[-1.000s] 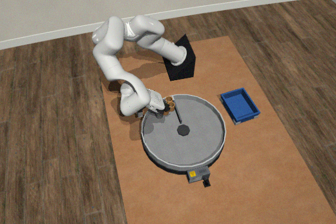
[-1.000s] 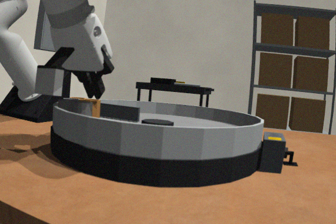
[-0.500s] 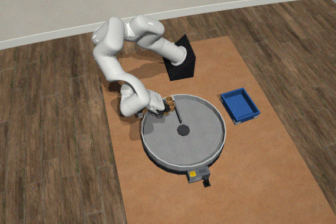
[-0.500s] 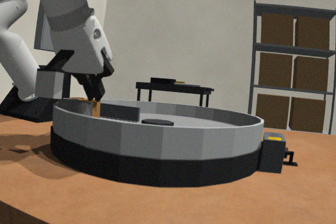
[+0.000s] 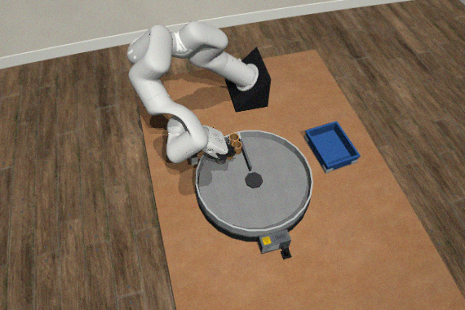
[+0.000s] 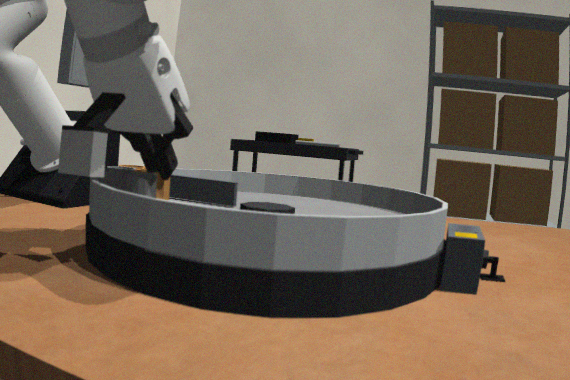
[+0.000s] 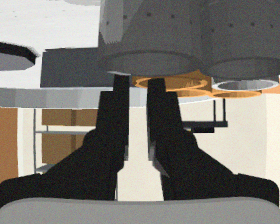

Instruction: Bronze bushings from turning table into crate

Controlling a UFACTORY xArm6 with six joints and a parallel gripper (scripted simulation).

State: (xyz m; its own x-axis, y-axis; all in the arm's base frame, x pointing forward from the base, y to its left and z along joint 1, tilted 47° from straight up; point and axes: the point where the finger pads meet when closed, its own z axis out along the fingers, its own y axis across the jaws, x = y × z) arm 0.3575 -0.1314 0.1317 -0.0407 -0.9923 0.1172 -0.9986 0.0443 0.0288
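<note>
Right now the blue crate is 40 mm ahead of my hand, 420 mm to the left of it and 80 mm below it. Round my hand: turning table 140 mm ahead, 60 mm to the left, 60 mm below.
</note>
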